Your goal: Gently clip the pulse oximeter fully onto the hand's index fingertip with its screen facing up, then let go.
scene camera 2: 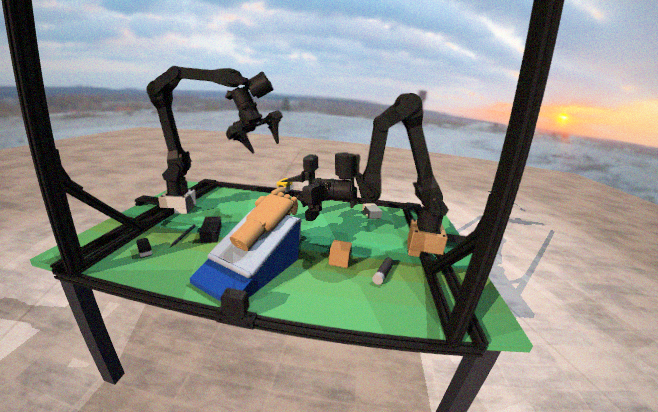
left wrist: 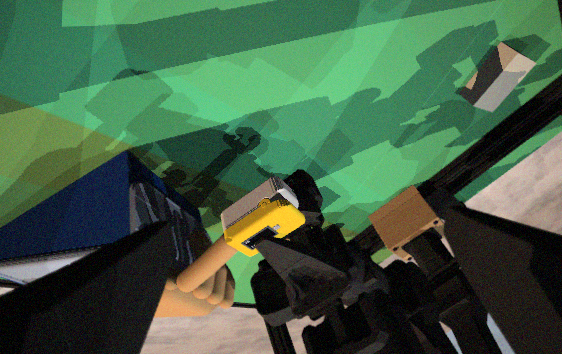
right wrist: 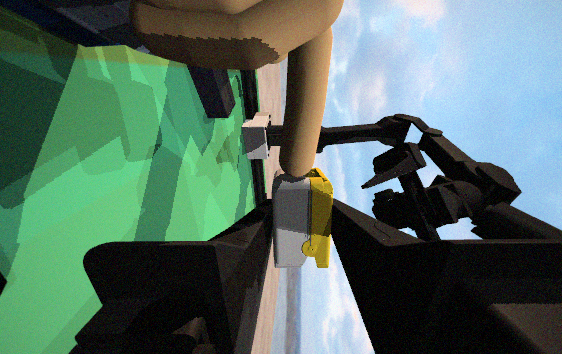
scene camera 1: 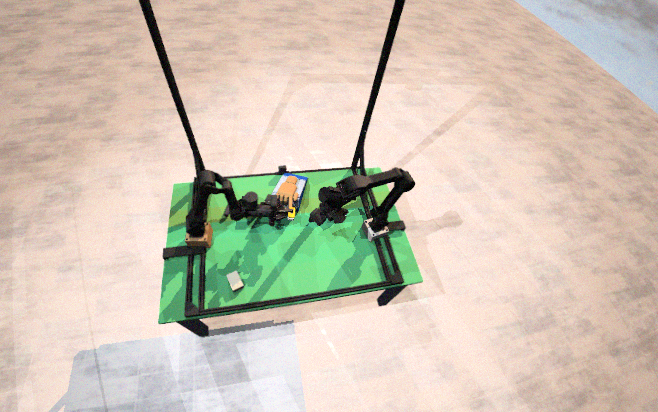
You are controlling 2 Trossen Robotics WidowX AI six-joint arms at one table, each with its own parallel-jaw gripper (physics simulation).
a grey block (left wrist: 502, 71): on the table
